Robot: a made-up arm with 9 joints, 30 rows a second.
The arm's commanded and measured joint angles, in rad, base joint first. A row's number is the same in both.
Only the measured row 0 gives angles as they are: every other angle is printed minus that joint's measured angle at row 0.
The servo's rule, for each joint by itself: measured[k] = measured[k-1] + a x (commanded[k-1-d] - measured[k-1]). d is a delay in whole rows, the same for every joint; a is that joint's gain. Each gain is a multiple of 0.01, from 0.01 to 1. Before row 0 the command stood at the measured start. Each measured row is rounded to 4 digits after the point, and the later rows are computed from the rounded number. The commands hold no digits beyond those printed.
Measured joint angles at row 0: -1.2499 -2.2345 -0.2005 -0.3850 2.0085 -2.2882 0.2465 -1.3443 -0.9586
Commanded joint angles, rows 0 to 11: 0.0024 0.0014 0.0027 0.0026 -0.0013 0.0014 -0.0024 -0.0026 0.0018; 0.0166 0.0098 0.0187 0.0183 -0.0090 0.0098 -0.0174 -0.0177 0.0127; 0.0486 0.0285 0.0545 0.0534 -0.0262 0.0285 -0.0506 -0.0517 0.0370; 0.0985 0.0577 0.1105 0.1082 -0.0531 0.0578 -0.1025 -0.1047 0.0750; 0.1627 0.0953 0.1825 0.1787 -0.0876 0.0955 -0.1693 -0.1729 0.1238; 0.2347 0.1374 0.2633 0.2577 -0.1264 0.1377 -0.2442 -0.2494 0.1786; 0.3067 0.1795 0.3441 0.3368 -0.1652 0.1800 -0.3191 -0.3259 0.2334; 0.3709 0.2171 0.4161 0.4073 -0.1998 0.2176 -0.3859 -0.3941 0.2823; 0.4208 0.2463 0.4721 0.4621 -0.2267 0.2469 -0.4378 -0.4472 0.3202; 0.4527 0.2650 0.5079 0.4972 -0.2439 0.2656 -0.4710 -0.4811 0.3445; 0.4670 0.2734 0.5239 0.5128 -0.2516 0.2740 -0.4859 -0.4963 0.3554; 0.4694 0.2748 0.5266 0.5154 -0.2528 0.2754 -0.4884 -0.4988 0.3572
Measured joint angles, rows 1 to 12: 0.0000 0.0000 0.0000 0.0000 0.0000 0.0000 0.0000 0.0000 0.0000; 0.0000 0.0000 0.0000 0.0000 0.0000 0.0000 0.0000 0.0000 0.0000; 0.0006 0.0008 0.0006 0.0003 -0.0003 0.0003 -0.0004 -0.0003 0.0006; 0.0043 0.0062 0.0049 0.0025 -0.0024 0.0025 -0.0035 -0.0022 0.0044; 0.0145 0.0196 0.0168 0.0086 -0.0081 0.0085 -0.0120 -0.0076 0.0145; 0.0338 0.0425 0.0393 0.0206 -0.0189 0.0198 -0.0283 -0.0183 0.0333; 0.0634 0.0742 0.0737 0.0396 -0.0354 0.0372 -0.0537 -0.0353 0.0614; 0.1028 0.1121 0.1192 0.0658 -0.0572 0.0603 -0.0880 -0.0589 0.0977; 0.1497 0.1525 0.1732 0.0983 -0.0831 0.0878 -0.1296 -0.0883 0.1398; 0.2006 0.1913 0.2315 0.1354 -0.1111 0.1177 -0.1757 -0.1219 0.1840; 0.2512 0.2243 0.2892 0.1746 -0.1388 0.1474 -0.2229 -0.1577 0.2262; 0.2975 0.2487 0.3417 0.2133 -0.1640 0.1746 -0.2676 -0.1933 0.2629
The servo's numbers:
d 2
a 0.23 0.60 0.24 0.12 0.24 0.23 0.18 0.11 0.31

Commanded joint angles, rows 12 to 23: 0.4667 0.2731 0.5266 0.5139 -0.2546 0.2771 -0.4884 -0.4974 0.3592; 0.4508 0.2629 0.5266 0.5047 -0.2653 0.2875 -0.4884 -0.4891 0.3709; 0.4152 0.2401 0.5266 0.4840 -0.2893 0.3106 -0.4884 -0.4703 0.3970; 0.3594 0.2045 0.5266 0.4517 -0.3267 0.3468 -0.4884 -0.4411 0.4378; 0.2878 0.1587 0.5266 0.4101 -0.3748 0.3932 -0.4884 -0.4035 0.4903; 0.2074 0.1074 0.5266 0.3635 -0.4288 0.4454 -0.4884 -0.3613 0.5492; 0.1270 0.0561 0.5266 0.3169 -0.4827 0.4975 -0.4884 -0.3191 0.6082; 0.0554 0.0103 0.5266 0.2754 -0.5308 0.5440 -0.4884 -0.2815 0.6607; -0.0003 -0.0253 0.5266 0.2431 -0.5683 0.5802 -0.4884 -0.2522 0.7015; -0.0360 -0.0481 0.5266 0.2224 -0.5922 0.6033 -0.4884 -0.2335 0.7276; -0.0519 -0.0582 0.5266 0.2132 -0.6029 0.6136 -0.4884 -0.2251 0.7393; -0.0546 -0.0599 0.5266 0.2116 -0.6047 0.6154 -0.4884 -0.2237 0.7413
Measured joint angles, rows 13 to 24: 0.3365 0.2635 0.3854 0.2492 -0.1850 0.1975 -0.3069 -0.2266 0.2916; 0.3671 0.2703 0.4193 0.2811 -0.2013 0.2154 -0.3396 -0.2565 0.3119; 0.3900 0.2720 0.4451 0.3090 -0.2141 0.2296 -0.3664 -0.2830 0.3266; 0.4040 0.2665 0.4647 0.3325 -0.2264 0.2429 -0.3884 -0.3057 0.3403; 0.4066 0.2507 0.4796 0.3507 -0.2415 0.2585 -0.4064 -0.3238 0.3579; 0.3957 0.2230 0.4909 0.3628 -0.2619 0.2788 -0.4212 -0.3367 0.3827; 0.3709 0.1844 0.4995 0.3685 -0.2890 0.3051 -0.4333 -0.3440 0.4161; 0.3333 0.1382 0.5060 0.3679 -0.3226 0.3374 -0.4432 -0.3459 0.4574; 0.2859 0.0889 0.5109 0.3618 -0.3610 0.3742 -0.4513 -0.3430 0.5041; 0.2329 0.0417 0.5147 0.3514 -0.4018 0.4133 -0.4580 -0.3362 0.5526; 0.1793 0.0015 0.5176 0.3384 -0.4418 0.4517 -0.4635 -0.3270 0.5988; 0.1298 -0.0283 0.5198 0.3245 -0.4779 0.4866 -0.4680 -0.3167 0.6387
